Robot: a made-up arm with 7 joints.
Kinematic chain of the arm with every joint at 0, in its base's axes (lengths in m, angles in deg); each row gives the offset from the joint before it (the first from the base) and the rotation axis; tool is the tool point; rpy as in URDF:
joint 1: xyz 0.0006 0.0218 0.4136 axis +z
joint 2: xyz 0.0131 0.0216 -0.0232 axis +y
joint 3: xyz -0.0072 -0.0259 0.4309 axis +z
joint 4: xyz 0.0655 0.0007 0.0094 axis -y
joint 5: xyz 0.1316 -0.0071 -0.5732 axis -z
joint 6: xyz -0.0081 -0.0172 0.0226 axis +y
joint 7: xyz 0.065 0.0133 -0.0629 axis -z
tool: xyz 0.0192 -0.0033 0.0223 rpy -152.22 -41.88 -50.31
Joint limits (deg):
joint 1: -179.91..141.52
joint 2: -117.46..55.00
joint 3: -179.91..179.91
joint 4: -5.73..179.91
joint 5: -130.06..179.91
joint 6: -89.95..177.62
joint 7: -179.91..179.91
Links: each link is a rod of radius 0.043 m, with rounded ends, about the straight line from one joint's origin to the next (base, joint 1, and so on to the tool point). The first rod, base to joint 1, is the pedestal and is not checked.
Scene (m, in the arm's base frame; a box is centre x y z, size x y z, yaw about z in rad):
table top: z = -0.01
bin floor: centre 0.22 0.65 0 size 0.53 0.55 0.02 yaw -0.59
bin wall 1: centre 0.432 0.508 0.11 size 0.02 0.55 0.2 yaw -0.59
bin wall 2: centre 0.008 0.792 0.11 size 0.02 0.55 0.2 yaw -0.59
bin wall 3: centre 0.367 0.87 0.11 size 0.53 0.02 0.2 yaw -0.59
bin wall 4: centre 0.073 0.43 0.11 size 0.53 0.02 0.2 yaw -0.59
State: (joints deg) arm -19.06 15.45 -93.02 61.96 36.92 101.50 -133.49
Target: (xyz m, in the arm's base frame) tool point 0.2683 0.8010 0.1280
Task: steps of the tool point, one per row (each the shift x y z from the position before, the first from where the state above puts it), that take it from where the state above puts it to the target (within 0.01 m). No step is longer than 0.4 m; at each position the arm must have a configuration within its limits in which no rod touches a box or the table.
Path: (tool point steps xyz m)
1: -0.2802 0.1383 0.0560
2: -0.1999 0.2583 0.0166
3: -0.0681 0.3276 -0.0231
4: 0.0844 0.3266 -0.0583
5: 0.2215 0.2541 -0.0844
6: 0.3117 0.1275 -0.0989
7: 0.3359 -0.0237 -0.1003
8: 0.0027 0.0060 -0.1005
9: -0.0027 -0.0060 -0.1029

